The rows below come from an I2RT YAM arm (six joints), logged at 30 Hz.
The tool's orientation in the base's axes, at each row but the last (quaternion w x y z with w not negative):
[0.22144, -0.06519, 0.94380, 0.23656]
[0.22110, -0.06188, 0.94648, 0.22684]
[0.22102, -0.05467, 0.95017, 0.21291]
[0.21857, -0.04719, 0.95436, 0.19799]
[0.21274, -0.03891, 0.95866, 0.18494]
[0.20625, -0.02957, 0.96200, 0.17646]
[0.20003, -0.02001, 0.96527, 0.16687]
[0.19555, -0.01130, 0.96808, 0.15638]
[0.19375, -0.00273, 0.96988, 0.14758]
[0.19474, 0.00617, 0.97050, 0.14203]
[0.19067, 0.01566, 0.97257, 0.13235]
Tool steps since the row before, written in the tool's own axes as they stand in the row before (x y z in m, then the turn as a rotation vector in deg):
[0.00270, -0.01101, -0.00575, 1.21, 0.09, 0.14]
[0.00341, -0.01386, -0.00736, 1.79, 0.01, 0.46]
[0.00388, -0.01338, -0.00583, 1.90, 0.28, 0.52]
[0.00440, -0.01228, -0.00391, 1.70, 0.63, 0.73]
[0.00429, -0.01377, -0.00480, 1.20, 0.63, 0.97]
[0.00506, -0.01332, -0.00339, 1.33, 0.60, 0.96]
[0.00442, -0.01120, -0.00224, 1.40, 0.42, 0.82]
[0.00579, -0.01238, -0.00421, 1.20, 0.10, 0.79]
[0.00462, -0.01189, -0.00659, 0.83, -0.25, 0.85]
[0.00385, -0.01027, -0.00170, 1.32, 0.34, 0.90]
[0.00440, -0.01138, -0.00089, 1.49, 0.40, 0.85]
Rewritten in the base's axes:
[-0.00213, -0.01247, -0.00127, -1.05, 0.12, -0.62]
[-0.00291, -0.01575, -0.00121, -1.42, 0.19, -1.16]
[-0.00314, -0.01462, -0.00208, -1.55, 0.46, -1.16]
[-0.00335, -0.01284, -0.00308, -1.35, 0.86, -1.12]
[-0.00367, -0.01455, -0.00243, -0.80, 0.95, -1.11]
[-0.00420, -0.01358, -0.00353, -0.92, 0.92, -1.16]
[-0.00373, -0.01118, -0.00332, -1.02, 0.71, -1.13]
[-0.00590, -0.01284, -0.00222, -0.82, 0.38, -1.12]
[-0.00600, -0.01303, 0.00068, -0.43, 0.05, -1.13]
[-0.00376, -0.01006, -0.00280, -0.89, 0.66, -1.20]
[-0.00418, -0.01084, -0.00382, -1.07, 0.72, -1.20]

